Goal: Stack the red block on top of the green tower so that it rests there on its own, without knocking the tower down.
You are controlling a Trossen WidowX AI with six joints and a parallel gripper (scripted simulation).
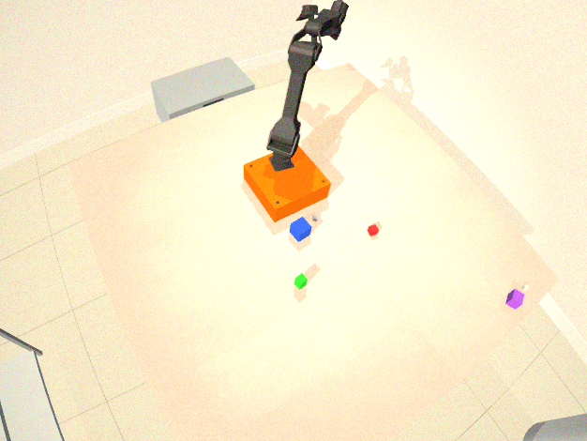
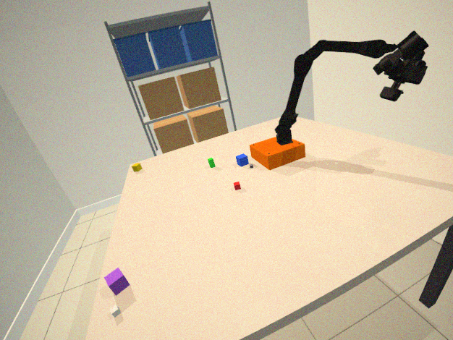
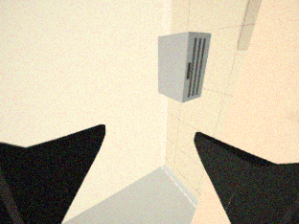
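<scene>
Now: gripper tip 740 mm short of the red block, 30 mm to the left of it and 260 mm above it. Round my gripper tip: tiny grey cube 640 mm ahead, 180 mm to the right, 270 mm below; then purple cube 1150 mm ahead, 310 mm to the left, 250 mm below; then blue cube 670 mm ahead, 240 mm to the right, 250 mm below.
</scene>
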